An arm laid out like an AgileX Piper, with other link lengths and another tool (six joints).
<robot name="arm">
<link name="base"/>
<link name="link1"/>
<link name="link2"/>
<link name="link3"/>
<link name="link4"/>
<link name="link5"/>
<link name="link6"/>
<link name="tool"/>
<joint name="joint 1" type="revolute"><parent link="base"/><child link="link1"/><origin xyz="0 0 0.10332"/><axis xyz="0 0 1"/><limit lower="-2.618" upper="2.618"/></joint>
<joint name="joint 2" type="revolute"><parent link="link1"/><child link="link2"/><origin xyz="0 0 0" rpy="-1.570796 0 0"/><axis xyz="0 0 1"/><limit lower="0" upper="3.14"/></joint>
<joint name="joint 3" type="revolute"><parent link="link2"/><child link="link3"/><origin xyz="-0.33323 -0.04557 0"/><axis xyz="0 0 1"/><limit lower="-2.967" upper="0"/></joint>
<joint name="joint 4" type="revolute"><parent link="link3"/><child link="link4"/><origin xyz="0.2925 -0.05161 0" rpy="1.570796 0 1.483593"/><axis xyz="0 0 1"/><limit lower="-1.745" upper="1.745"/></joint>
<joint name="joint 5" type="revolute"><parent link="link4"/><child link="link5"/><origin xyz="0 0 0" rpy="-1.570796 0 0"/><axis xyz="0 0 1"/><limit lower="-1.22" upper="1.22"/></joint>
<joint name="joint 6" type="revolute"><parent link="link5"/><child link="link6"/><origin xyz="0 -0.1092 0" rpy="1.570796 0 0"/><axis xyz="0 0 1"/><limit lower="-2.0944" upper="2.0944"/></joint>
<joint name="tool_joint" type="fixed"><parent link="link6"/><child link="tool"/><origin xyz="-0.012 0.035 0.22" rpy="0.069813 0 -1.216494"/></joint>
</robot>
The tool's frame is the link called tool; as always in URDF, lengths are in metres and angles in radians.
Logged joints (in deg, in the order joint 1, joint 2, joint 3, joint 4, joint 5, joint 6), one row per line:
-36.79 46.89 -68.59 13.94 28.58 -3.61
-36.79 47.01 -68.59 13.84 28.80 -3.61
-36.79 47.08 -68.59 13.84 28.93 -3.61
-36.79 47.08 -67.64 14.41 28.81 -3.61
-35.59 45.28 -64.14 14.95 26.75 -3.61
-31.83 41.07 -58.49 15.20 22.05 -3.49
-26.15 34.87 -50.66 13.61 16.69 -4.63
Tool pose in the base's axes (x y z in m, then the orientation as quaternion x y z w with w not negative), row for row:
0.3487 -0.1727 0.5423 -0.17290 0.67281 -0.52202 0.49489
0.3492 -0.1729 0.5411 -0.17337 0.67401 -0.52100 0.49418
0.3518 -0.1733 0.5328 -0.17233 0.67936 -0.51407 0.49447
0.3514 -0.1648 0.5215 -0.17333 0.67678 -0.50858 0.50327
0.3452 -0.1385 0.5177 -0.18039 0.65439 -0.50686 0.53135
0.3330 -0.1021 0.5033 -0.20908 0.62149 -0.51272 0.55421
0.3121 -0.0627 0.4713 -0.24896 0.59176 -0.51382 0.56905
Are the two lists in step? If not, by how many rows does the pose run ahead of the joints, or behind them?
The pose runs 1 row ahead of the joints: the pose in row i belongs to the joints in row i + 1.
